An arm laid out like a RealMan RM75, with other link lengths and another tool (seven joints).
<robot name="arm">
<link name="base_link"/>
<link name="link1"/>
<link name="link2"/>
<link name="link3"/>
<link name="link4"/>
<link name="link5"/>
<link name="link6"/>
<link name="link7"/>
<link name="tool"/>
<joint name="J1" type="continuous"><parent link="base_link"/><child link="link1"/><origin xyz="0.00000 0.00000 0.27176" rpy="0.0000 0.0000 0.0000"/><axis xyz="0 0 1"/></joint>
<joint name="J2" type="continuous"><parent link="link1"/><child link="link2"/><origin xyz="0.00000 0.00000 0.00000" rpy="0.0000 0.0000 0.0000"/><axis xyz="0 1 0"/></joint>
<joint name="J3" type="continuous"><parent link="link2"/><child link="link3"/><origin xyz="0.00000 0.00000 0.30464" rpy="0.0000 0.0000 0.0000"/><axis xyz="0 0 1"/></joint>
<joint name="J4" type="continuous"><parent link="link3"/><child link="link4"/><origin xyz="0.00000 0.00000 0.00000" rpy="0.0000 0.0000 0.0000"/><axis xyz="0 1 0"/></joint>
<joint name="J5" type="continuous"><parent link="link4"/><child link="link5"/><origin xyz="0.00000 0.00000 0.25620" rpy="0.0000 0.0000 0.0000"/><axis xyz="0 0 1"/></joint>
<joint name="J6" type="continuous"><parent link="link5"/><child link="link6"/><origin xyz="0.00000 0.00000 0.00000" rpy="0.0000 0.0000 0.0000"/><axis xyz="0 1 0"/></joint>
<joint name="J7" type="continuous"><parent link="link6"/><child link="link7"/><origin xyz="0.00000 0.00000 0.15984" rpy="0.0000 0.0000 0.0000"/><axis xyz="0 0 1"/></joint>
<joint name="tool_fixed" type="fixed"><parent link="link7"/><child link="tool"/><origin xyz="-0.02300 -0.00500 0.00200" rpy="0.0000 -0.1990 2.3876"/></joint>
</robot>
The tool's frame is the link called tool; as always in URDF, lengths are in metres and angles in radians. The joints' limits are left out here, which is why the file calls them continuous.
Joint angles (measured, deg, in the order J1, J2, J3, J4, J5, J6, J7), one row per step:
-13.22, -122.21, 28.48, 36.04, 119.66, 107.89, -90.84
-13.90, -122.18, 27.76, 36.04, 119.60, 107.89, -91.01
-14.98, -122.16, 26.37, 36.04, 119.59, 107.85, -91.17
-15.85, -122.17, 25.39, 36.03, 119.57, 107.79, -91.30
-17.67, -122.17, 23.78, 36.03, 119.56, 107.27, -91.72
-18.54, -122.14, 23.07, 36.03, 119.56, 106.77, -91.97
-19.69, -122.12, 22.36, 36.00, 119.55, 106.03, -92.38
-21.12, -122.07, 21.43, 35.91, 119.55, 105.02, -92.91
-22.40, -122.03, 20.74, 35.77, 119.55, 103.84, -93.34
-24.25, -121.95, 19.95, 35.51, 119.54, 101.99, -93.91
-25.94, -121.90, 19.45, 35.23, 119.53, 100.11, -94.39
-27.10, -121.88, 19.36, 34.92, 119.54, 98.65, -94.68
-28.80, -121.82, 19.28, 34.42, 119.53, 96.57, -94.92
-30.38, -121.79, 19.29, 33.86, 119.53, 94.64, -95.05
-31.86, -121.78, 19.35, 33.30, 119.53, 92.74, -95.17
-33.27, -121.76, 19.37, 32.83, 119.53, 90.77, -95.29
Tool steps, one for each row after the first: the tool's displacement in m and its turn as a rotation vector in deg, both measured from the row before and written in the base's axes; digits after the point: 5 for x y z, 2 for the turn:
0.00190, 0.00526, 0.00171, 0.56, -0.20, -0.17
0.00279, 0.00831, 0.00284, 1.08, -0.31, -0.19
0.00261, 0.00657, 0.00179, 0.76, -0.26, -0.21
0.00532, 0.01402, 0.00289, 1.29, -0.22, -0.32
0.00211, 0.00709, 0.00138, 0.65, 0.06, 0.02
0.00320, 0.00927, 0.00113, 0.65, 0.09, 0.02
0.00390, 0.01155, 0.00149, 0.84, 0.10, 0.15
0.00339, 0.01062, 0.00074, 0.75, 0.23, 0.24
0.00519, 0.01539, 0.00068, 1.01, 0.43, 0.32
0.00516, 0.01408, -0.00013, 0.83, 0.50, 0.30
0.00383, 0.00952, -0.00120, 0.40, 0.43, 0.20
0.00600, 0.01375, -0.00168, 0.63, 0.67, 0.10
0.00616, 0.01232, -0.00230, 0.50, 0.60, 0.01
0.00602, 0.01139, -0.00253, 0.46, 0.59, 0.05
0.00555, 0.01117, -0.00194, 0.59, 0.68, 0.17

